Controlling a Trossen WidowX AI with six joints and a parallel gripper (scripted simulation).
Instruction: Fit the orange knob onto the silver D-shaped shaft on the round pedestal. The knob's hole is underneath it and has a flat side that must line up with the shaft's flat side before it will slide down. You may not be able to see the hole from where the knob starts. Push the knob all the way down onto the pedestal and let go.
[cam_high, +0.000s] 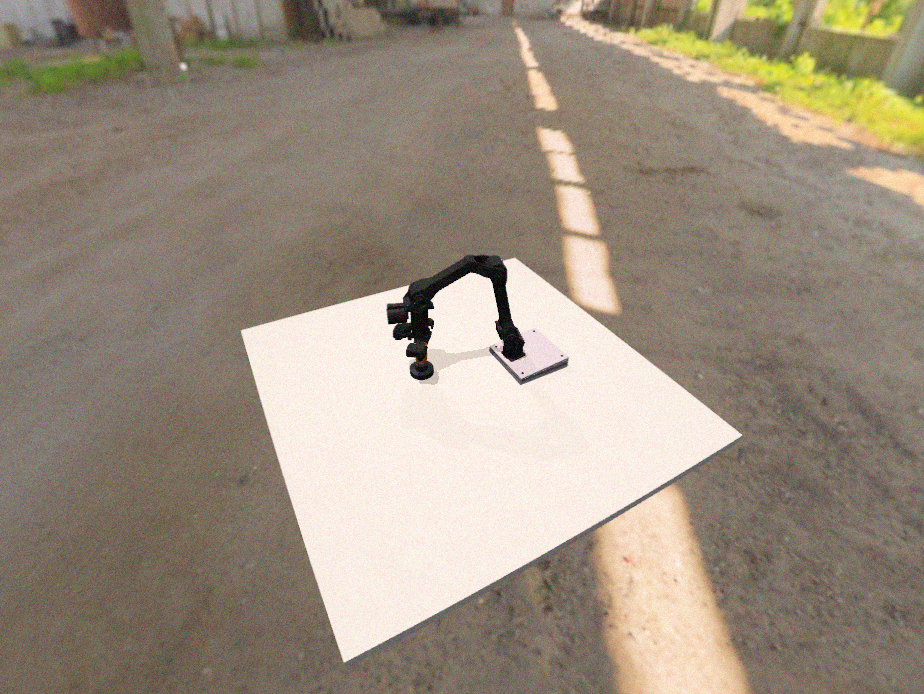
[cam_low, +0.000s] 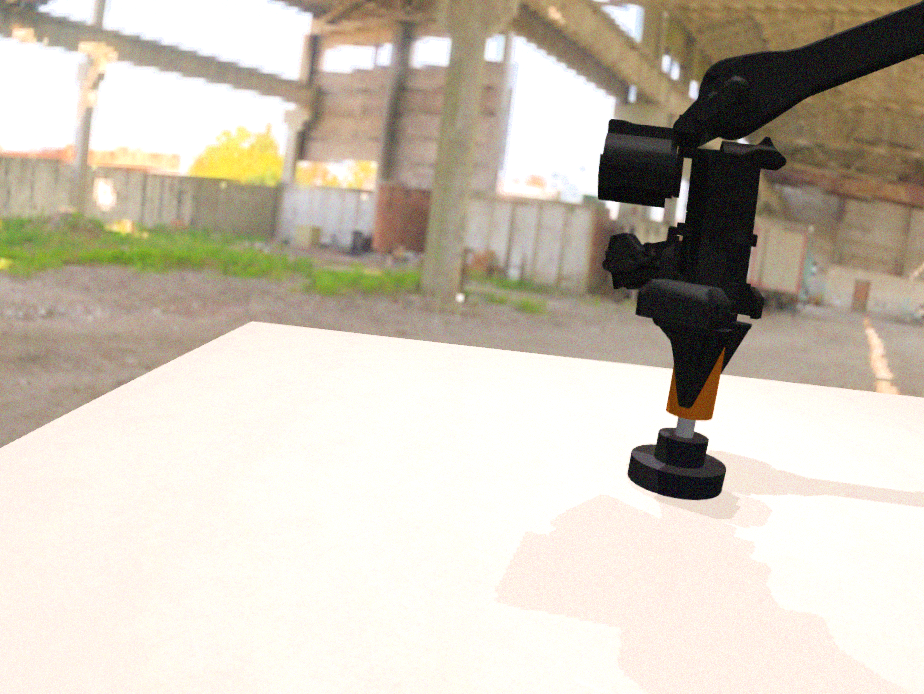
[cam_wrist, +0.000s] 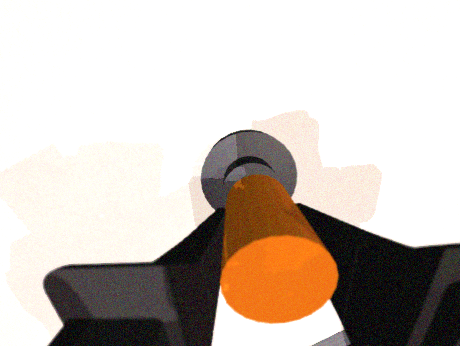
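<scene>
My gripper tip is 30 mm below the orange knob. Also, from my gripper tip: black round pedestal: 40 mm below.
</scene>
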